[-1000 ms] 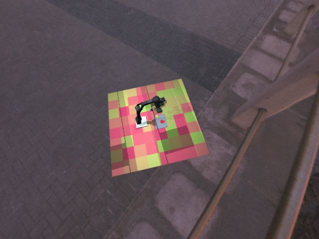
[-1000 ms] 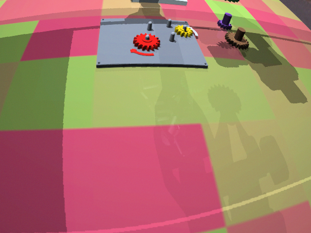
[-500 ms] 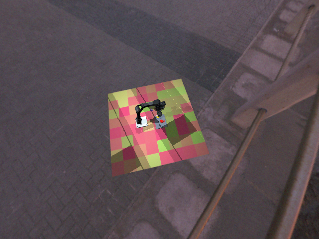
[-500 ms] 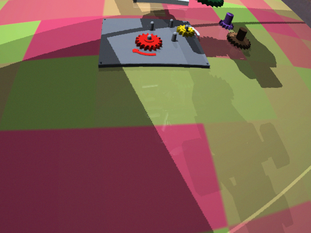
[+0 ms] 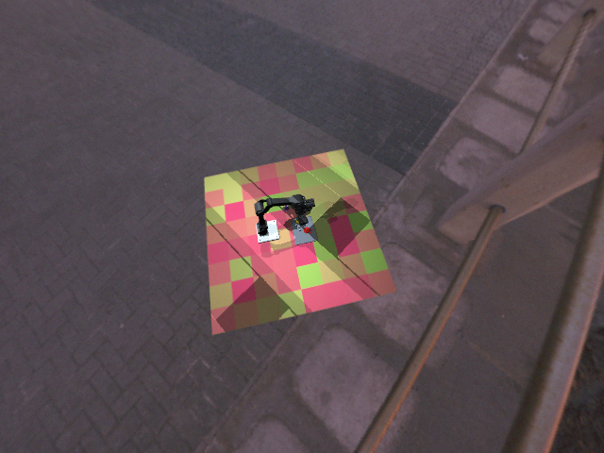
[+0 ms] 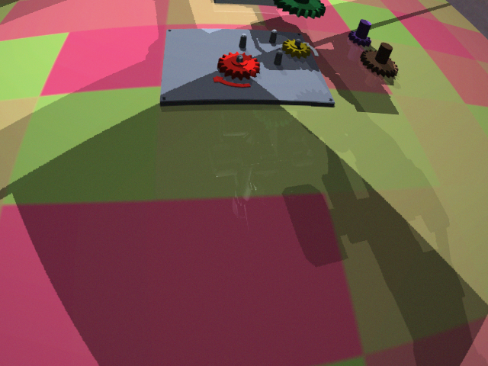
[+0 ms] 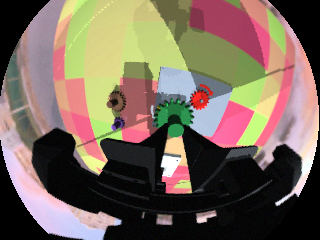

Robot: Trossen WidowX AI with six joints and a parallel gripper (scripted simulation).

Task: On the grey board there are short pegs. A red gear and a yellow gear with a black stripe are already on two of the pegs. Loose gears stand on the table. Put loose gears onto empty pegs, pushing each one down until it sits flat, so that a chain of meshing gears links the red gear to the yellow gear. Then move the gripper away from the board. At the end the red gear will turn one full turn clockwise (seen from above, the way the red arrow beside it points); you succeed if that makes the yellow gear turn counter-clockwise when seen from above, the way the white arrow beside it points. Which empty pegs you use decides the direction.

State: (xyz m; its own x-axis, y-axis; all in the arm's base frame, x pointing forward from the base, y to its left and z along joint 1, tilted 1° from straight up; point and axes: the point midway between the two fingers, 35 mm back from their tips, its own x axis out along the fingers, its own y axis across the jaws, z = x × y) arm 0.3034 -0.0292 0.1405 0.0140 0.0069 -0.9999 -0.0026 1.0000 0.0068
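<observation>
My gripper tip is 17 cm to the right of the purple gear, 10 cm above it and 7 cm past it. From my gripper tip the other things lie so: yellow gear: 10 cm below, 2 cm to the left, 2 cm behind; green gear: 1 cm below; red gear: 10 cm below, 7 cm to the right, 2 cm ahead.
</observation>
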